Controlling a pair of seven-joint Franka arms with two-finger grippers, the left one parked.
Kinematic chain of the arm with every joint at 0, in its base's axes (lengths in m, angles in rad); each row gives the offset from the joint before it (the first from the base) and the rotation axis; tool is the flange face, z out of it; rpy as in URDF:
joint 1: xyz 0 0 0.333 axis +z
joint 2: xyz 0 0 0 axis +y
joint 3: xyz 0 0 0.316 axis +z
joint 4: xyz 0.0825 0 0 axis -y
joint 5: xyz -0.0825 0 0.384 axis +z
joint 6: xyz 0 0 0 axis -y
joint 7: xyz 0.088 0 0 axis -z
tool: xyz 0 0 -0.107 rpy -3.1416 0 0
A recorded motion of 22 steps. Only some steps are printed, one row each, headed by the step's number.
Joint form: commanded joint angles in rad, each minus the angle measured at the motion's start. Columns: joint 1, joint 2, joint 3, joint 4, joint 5, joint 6, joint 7.
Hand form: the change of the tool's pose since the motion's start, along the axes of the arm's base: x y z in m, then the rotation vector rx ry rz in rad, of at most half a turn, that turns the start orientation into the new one. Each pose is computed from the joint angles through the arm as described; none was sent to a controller.
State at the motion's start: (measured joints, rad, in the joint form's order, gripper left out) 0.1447 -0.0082 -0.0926 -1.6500 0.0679 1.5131 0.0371
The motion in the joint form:
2: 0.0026 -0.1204 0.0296 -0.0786 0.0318 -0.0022 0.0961
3: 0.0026 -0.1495 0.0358 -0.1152 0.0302 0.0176 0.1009
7: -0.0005 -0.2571 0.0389 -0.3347 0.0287 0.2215 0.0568
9: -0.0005 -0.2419 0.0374 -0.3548 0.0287 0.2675 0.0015
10: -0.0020 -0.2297 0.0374 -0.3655 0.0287 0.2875 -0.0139
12: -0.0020 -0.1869 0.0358 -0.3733 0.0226 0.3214 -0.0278
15: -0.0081 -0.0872 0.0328 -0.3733 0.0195 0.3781 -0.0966
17: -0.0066 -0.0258 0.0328 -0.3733 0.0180 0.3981 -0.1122
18: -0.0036 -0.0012 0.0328 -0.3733 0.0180 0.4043 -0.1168
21: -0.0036 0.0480 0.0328 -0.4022 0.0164 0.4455 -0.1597
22: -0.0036 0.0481 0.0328 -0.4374 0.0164 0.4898 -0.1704
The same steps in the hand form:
2: -0.0381 0.0161 0.0268 0.0307 -0.0289 -0.0640
3: -0.0458 0.0180 0.0259 0.0308 -0.0406 -0.0642
7: -0.0653 0.0138 -0.0085 0.0463 -0.1346 -0.0386
9: -0.0585 0.0134 -0.0215 0.0491 -0.1499 0.0106
10: -0.0546 0.0130 -0.0308 0.0484 -0.1484 0.0224
12: -0.0427 0.0129 -0.0527 0.0392 -0.1335 0.0331
15: -0.0184 0.0103 -0.0990 0.0317 -0.0964 0.0881
17: -0.0077 0.0121 -0.1299 0.0262 -0.0563 0.1037
18: -0.0043 0.0141 -0.1426 0.0246 -0.0382 0.1106
21: -0.0013 0.0141 -0.1793 0.0234 -0.0042 0.1504
22: -0.0046 0.0134 -0.1918 0.0229 -0.0137 0.1579

